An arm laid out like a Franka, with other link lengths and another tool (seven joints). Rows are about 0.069 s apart.
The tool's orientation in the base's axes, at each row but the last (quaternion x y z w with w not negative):
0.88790, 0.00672, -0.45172, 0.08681
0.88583, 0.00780, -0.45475, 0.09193
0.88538, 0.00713, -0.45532, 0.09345
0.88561, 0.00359, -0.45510, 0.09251
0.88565, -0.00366, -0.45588, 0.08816
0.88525, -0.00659, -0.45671, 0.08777
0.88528, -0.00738, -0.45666, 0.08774
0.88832, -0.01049, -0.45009, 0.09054
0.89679, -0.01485, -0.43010, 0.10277
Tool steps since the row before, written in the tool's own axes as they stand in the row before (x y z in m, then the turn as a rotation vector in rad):
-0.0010, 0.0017, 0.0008, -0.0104, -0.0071, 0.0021
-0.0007, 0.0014, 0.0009, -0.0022, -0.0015, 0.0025
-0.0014, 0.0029, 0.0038, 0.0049, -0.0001, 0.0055
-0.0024, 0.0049, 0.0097, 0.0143, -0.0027, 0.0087
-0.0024, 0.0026, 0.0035, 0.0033, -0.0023, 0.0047
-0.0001, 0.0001, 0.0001, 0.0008, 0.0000, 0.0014
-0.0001, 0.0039, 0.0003, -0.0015, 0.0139, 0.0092
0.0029, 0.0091, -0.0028, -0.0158, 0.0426, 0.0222
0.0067, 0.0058, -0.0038, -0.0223, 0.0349, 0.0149
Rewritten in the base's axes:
-0.0011, -0.0017, 0.0006, -0.0085, 0.0073, 0.0061
-0.0010, -0.0015, 0.0003, -0.0034, 0.0012, 0.0001
-0.0036, -0.0034, -0.0006, -0.0016, -0.0012, -0.0071
-0.0088, -0.0063, -0.0028, 0.0011, 0.0001, -0.0169
-0.0040, -0.0029, 0.0004, -0.0020, 0.0013, -0.0057
-0.0001, -0.0001, 0.0000, -0.0007, -0.0003, -0.0014
0.0000, -0.0039, 0.0005, -0.0074, -0.0149, -0.0018
0.0045, -0.0088, 0.0009, -0.0245, -0.0437, 0.0070
0.0075, -0.0058, -0.0017, -0.0234, -0.0341, 0.0149

